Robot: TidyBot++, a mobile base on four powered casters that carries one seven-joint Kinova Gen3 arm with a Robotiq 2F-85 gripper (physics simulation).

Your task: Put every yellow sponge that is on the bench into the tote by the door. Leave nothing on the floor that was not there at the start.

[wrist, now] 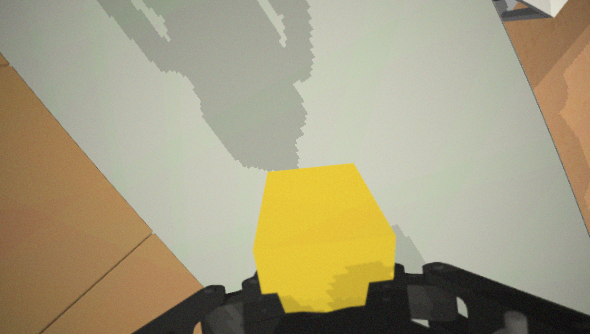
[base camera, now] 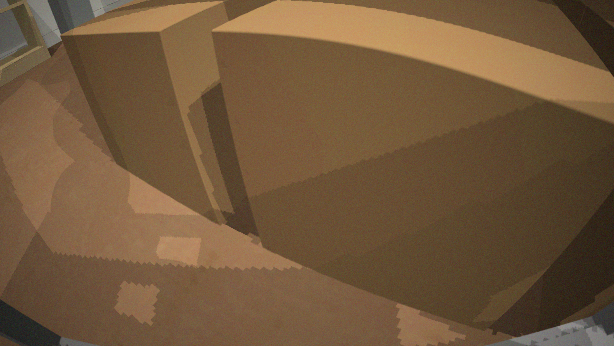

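A yellow sponge (wrist: pixel 322 210) is between the fingers of my gripper (wrist: pixel 320 266), at the lower middle of the wrist view. The black fingers are shut on its two sides. The sponge is held above the pale grey-green bench top (wrist: pixel 450 150), and a grey shadow falls on the surface beyond it. The fingertips are partly hidden by the sponge. The tote does not show in either view.
In the base view, a large brown block (base camera: pixel 380 120) and a narrower brown block (base camera: pixel 135 95) stand close in front, with a narrow gap between them. A light wooden frame (base camera: pixel 25 62) is at the upper left. A white object (wrist: pixel 547 6) shows at the wrist view's top right.
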